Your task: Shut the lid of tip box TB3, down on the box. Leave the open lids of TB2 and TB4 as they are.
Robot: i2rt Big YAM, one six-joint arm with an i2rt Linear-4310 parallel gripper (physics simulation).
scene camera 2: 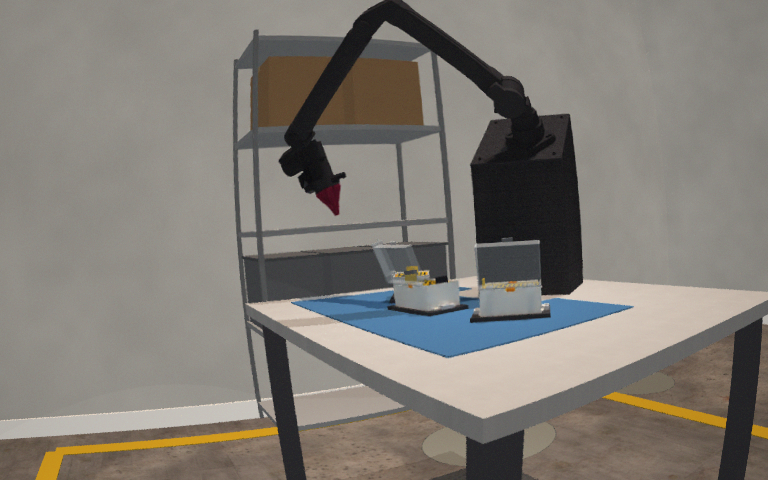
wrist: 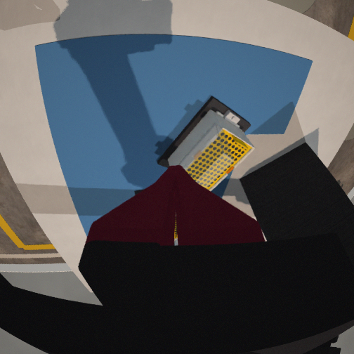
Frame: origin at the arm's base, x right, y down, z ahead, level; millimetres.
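Where they show: gripper, between the fingertips: [scene camera 2: 337,215]; arm's base, origin of its link: [scene camera 2: 531,140].
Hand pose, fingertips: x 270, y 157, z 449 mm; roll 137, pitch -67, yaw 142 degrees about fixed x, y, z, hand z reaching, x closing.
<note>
Each offset is from my fingertips to the centre of the thing. "*": to the spot under its first point. Level surfaces: height alone.
TB3, taken from its place on the mat, is the white box {dx -518, dy +186, dz -237 mm} [scene camera 2: 509,302] [wrist: 200,140] with yellow tips; no label is readable. Its clear lid {* dx -594, dy +110, dz -189 mm} [scene camera 2: 506,263] stands up, open, in the scene view; I cannot make it out clearly in the wrist view. Left of it, another white box {dx -322, dy +186, dz -135 mm} [scene camera 2: 427,296] overlaps more yellow-tipped parts behind, with an open clear lid {* dx -351, dy +104, dz -48 mm} [scene camera 2: 393,260] leaning left; TB4 and TB2 cannot be told apart there. My gripper [scene camera 2: 337,213] [wrist: 175,174] is shut and empty, high above and left of the boxes. In the wrist view its red fingers overlap TB3's lower end.
The blue mat {dy +219 mm} [scene camera 2: 447,339] [wrist: 200,65] lies on the pale table {dy +222 mm} [scene camera 2: 566,345] [wrist: 20,100]. The black arm pedestal [scene camera 2: 526,215] [wrist: 295,200] stands behind TB3 in the scene view, at right in the wrist view. A grey shelf rack [scene camera 2: 258,169] stands at back left.
</note>
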